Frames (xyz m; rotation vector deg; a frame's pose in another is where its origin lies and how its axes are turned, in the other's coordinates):
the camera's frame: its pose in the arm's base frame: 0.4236 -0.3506 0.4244 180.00 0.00 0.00
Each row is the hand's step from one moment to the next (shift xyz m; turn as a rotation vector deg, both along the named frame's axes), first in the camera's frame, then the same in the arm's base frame.
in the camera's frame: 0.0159 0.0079 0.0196 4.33 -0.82 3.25
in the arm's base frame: 0.0159 -0.0079 -0.0196 4.33 0.82 -3.25
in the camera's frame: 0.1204 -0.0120 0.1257 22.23 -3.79 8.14
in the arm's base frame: 0.1204 0.0120 -0.1257 22.23 3.79 -8.14
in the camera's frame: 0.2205 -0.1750 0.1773 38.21 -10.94 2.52
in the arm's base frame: 0.2205 0.1750 -0.1773 38.21 10.94 -2.52
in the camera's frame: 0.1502 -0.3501 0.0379 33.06 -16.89 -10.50
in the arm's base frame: 0.1502 0.3501 -0.0379 33.06 16.89 10.50
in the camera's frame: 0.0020 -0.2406 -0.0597 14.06 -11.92 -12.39
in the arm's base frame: 0.0020 0.2406 0.0597 14.06 11.92 12.39
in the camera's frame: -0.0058 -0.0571 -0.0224 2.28 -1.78 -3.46
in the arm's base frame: -0.0058 0.0571 0.0224 2.28 1.78 3.46
